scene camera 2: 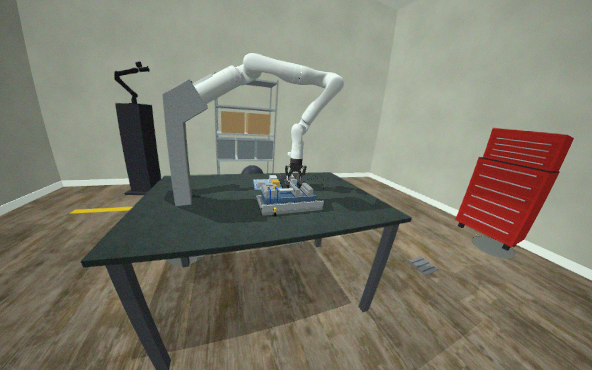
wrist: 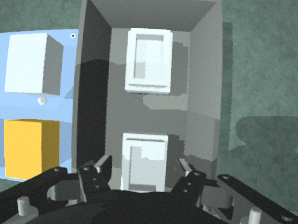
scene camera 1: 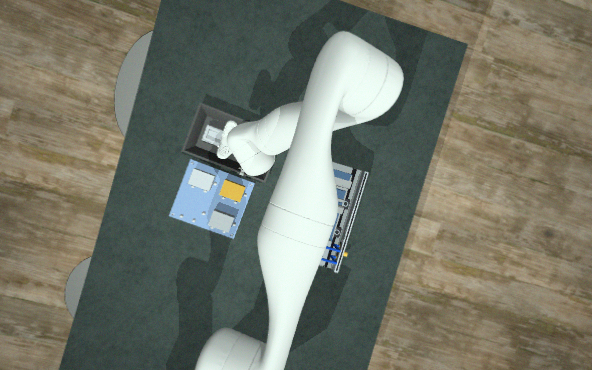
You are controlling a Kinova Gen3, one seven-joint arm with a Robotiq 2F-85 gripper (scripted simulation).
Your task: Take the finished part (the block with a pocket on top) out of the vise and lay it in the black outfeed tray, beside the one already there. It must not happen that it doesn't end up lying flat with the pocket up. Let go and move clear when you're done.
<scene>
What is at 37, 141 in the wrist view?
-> An orange block.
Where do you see a pocketed block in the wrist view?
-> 144, 164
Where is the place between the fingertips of my gripper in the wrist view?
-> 143, 167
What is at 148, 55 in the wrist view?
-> A pocketed block.
</scene>
